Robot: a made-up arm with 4 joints.
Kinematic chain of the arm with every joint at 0, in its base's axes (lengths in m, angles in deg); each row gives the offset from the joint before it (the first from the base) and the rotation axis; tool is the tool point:
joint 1: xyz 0 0 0.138 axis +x
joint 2: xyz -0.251 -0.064 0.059 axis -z
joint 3: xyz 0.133 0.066 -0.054 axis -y
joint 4: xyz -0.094 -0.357 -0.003 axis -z
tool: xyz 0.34 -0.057 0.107
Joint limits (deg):
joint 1: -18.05..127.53
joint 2: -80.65..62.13
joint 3: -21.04..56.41
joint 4: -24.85..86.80
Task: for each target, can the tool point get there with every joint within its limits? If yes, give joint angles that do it. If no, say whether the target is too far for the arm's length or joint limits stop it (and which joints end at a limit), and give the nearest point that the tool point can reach.
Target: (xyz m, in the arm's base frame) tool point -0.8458 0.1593 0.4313
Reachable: no: joint limits stop it (at a limit: joint 1, joint 2, joint 4) | nearest point -0.8157 -0.3053 0.3359 | short by 0.475 m
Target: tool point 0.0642 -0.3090 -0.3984
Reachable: yes | joints 70.15 -19.32 15.38 62.57
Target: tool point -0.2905 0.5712 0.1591
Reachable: no: joint limits stop it (at a limit: joint 1, joint 2, joint 4) | nearest point 0.0067 0.2908 0.1553 | short by 0.409 m
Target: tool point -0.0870 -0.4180 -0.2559
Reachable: yes | joints 61.94 19.77 20.24 8.30
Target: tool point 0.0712 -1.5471 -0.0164
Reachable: no: too far | nearest point -0.1128 -0.7007 0.0681 | short by 0.870 m
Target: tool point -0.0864 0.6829 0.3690
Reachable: no: joint limits stop it (at a limit: joint 2, joint 4) | nearest point 0.0084 0.2764 0.2315 | short by 0.439 m
